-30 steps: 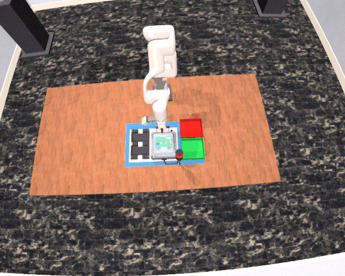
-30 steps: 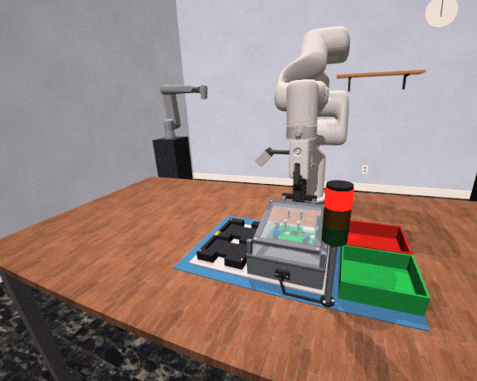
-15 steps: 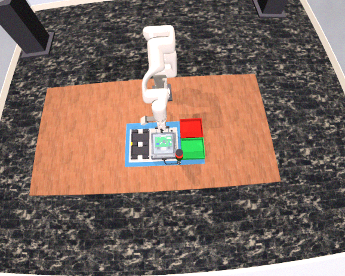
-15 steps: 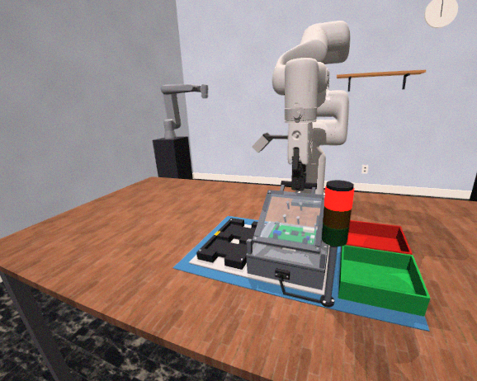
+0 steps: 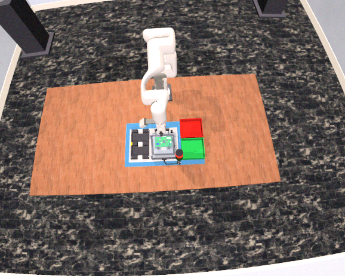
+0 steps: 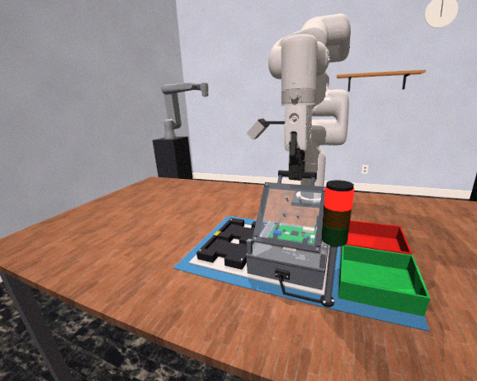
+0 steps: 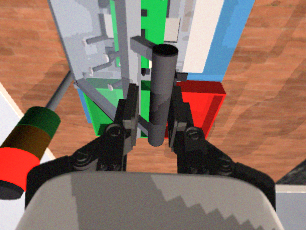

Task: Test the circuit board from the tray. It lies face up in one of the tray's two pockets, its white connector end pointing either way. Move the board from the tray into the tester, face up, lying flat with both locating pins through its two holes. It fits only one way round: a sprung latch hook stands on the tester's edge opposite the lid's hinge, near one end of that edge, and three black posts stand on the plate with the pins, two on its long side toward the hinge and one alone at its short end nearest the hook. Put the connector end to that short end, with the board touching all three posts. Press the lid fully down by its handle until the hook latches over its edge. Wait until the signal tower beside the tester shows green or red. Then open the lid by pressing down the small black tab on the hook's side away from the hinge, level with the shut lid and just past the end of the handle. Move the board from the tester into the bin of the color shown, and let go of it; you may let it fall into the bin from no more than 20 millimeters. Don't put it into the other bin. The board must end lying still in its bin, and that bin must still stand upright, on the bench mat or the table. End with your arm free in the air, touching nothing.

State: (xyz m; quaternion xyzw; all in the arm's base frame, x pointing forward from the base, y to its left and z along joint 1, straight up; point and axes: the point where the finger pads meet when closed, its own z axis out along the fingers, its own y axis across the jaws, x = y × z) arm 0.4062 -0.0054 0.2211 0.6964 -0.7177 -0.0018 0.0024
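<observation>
Now: the green circuit board 20 mm ahead of my hand and 160 mm below it. Round my hand: small black tab (40 mm behind, 60 mm to the left, 150 mm below); then clear lid (50 mm ahead, 80 mm below); then tester plate (30 mm ahead, 10 mm to the left, 160 mm below).
</observation>
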